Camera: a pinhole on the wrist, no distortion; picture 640 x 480 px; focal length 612.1 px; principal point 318.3 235.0 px. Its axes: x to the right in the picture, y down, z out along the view. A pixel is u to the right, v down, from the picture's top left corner.
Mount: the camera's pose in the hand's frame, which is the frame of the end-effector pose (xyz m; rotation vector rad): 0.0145 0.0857 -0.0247 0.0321 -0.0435 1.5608
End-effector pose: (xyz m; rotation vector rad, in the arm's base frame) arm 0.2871 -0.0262 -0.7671 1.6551 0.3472 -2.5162
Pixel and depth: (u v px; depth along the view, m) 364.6 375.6 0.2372
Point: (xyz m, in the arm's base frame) 0.1342 -0.1704 -0.6603
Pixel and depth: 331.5 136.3 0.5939
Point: -0.2480 -0.2315 -0.6568
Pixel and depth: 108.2 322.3 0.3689
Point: -0.0091 -0.0556 -0.5930
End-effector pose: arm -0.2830 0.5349 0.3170 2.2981 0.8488 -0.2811
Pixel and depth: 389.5 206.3 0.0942
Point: -0.2080 0.4460 0.3039
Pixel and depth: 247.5 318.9 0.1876
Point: -0.2531 0.3917 0.2283
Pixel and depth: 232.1 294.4 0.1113
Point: -0.2371 0.4435 0.2843
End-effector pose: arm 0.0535 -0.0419 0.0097 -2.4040 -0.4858 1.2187
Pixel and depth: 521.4 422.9 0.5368
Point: -0.4273 -0.2199 -0.2852
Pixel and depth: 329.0 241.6 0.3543
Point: -0.2026 -0.0390 -0.2107
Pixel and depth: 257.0 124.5 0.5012
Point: -0.2774 0.0880 -0.3200
